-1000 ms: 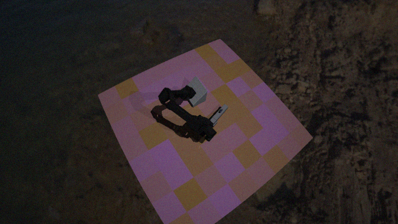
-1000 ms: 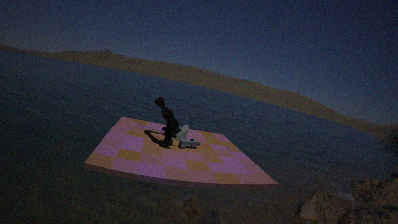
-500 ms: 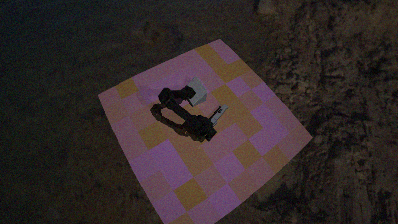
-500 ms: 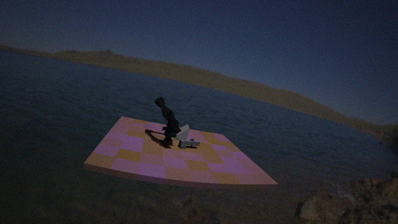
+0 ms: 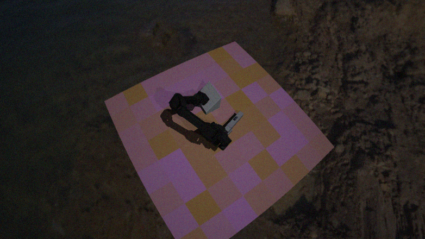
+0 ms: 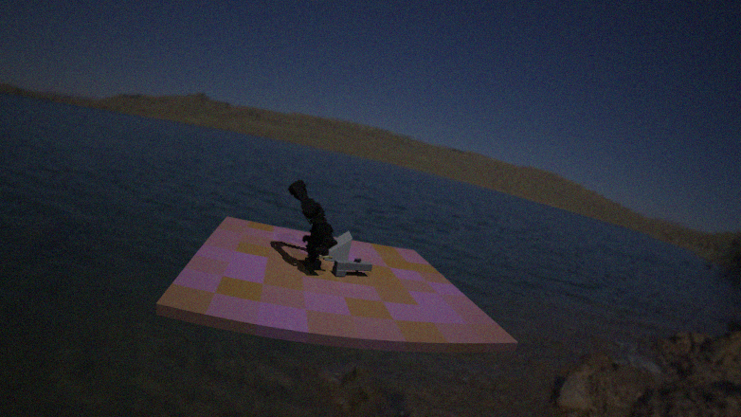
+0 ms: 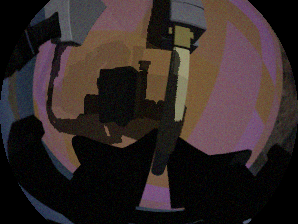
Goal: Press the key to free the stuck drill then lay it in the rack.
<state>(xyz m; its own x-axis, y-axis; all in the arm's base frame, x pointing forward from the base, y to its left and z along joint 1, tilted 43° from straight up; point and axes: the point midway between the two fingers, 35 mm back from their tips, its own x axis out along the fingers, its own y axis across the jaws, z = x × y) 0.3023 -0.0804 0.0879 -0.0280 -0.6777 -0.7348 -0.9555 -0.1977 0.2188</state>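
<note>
Now: gripper tip 4 cm to the right of the drill, 3 cm below it and 1 cm past it. From my gripper tip the other things lie so: light grey housing: 19 cm to the left, 5 cm behind; then grey-green block: 7 cm behind, 3 cm below, 1 cm to the left.
</note>
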